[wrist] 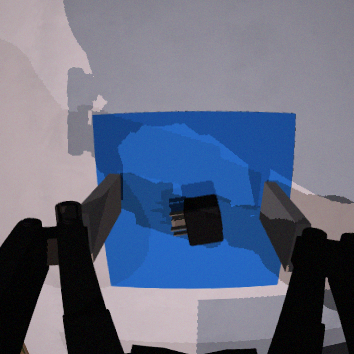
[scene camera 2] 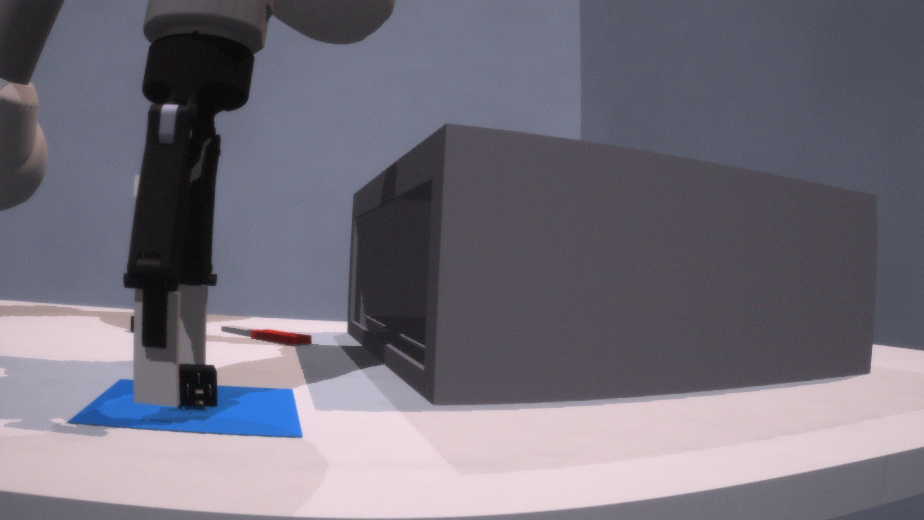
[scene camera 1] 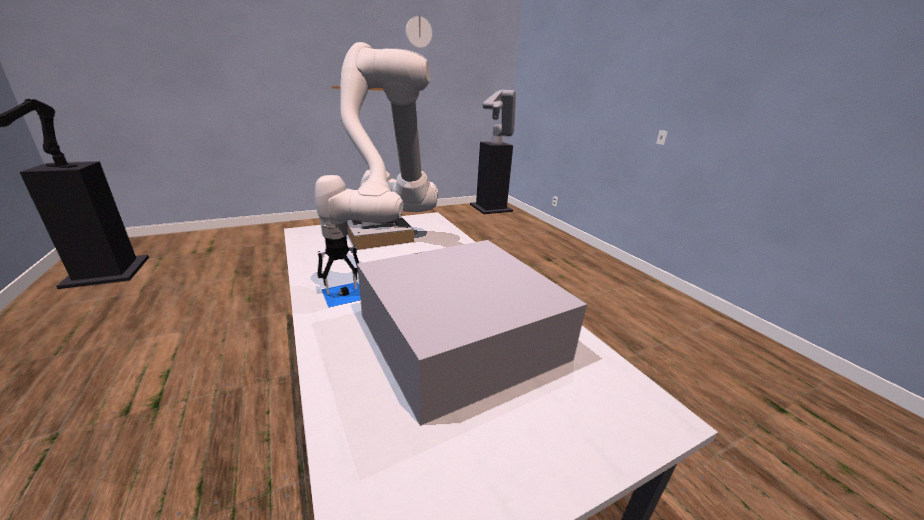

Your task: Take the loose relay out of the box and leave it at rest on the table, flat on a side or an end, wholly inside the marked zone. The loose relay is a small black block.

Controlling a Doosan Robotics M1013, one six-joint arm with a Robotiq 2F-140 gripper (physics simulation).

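Frame: origin at the arm's base, x left, y up, z ahead, level; centimetres.
Where they show: gripper, fingertip midpoint: (wrist: 191,196) (scene camera 2: 173,387) (scene camera 1: 341,289).
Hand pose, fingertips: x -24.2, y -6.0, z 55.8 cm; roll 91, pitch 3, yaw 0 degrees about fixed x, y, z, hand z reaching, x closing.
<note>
Things, the pixels of their centre, and the offset from my fingertips. Level surfaces: height alone.
- loose relay at the middle of its body: (scene camera 2: 198,387) (wrist: 195,219) (scene camera 1: 343,291) dx +0.5, dy +0.1, dz +1.6 cm
- blue marked zone at the middle of its body: (scene camera 2: 195,404) (wrist: 194,210) (scene camera 1: 343,293) dx +0.4, dy -1.1, dz +1.4 cm
- grey box at the middle of its body: (scene camera 2: 588,273) (scene camera 1: 462,310) dx +33.0, dy +8.9, dz +40.2 cm
- red-handled tool at the middle of its body: (scene camera 2: 261,333) dx +42.2, dy -0.7, dz +0.6 cm
- table at its surface level: dy -1.2 cm
The loose relay (scene camera 1: 343,291) (scene camera 2: 198,386) (wrist: 203,220), a small black block with metal pins, is outside the box and over the blue marked zone (scene camera 1: 333,300) (scene camera 2: 258,413) (wrist: 240,272), inside its outline in the wrist view. Its pins point left there and face the camera in scene camera 2. It looks low, at the zone's surface; I cannot tell whether it lies fully flat. My gripper (scene camera 1: 341,290) (scene camera 2: 175,384) (wrist: 191,196) is open, pointing down, with one finger on each side of the relay and a gap to both. The grey box (scene camera 1: 472,297) (scene camera 2: 646,271) stands beside the zone, its opening facing the arm's side.
A red-handled tool (scene camera 2: 281,336) lies on the table (scene camera 1: 362,478) behind the gripper in scene camera 2. A low brown-sided case (scene camera 1: 381,239) stands near the arm's base. Two black pedestals (scene camera 1: 80,223) (scene camera 1: 494,175) bearing other arms stand on the floor beyond the table.
</note>
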